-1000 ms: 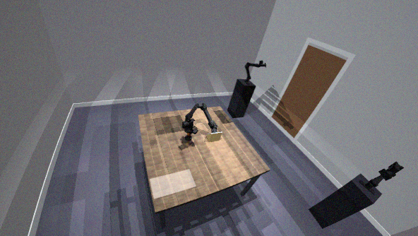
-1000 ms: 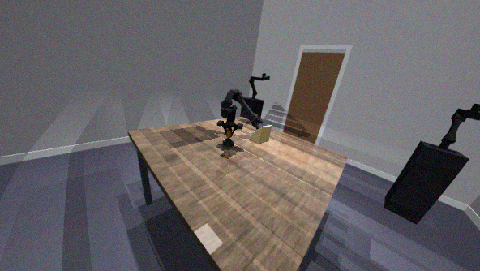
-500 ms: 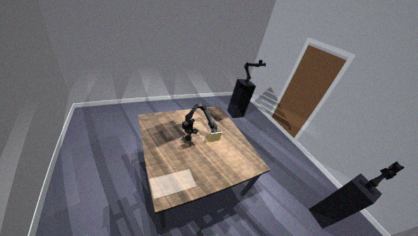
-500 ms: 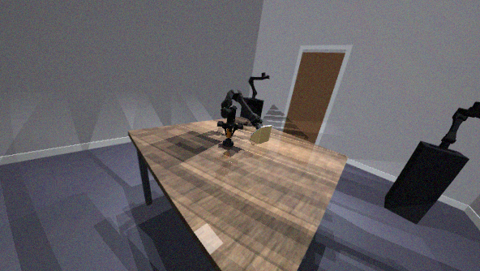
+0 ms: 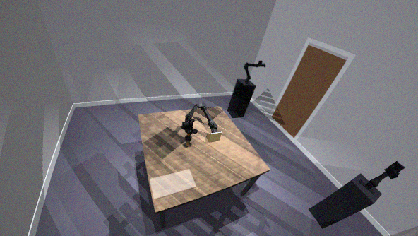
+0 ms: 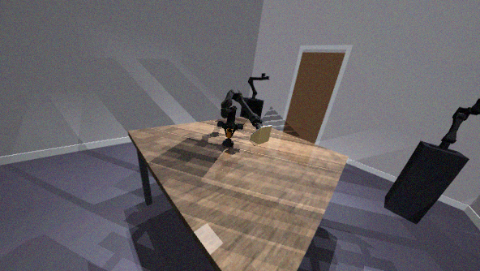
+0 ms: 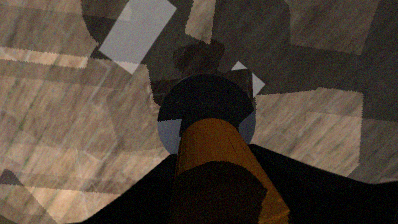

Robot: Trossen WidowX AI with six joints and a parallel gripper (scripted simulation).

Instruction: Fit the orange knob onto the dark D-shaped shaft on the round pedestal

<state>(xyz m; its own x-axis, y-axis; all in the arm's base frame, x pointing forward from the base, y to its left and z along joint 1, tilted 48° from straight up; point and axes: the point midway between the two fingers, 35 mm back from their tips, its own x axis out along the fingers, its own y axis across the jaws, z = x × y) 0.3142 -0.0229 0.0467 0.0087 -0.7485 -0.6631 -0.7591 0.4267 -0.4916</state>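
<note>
My gripper tip is 2 cm below the orange knob. The rest, counted from my gripper tip: round pedestal 4 cm below.
</note>
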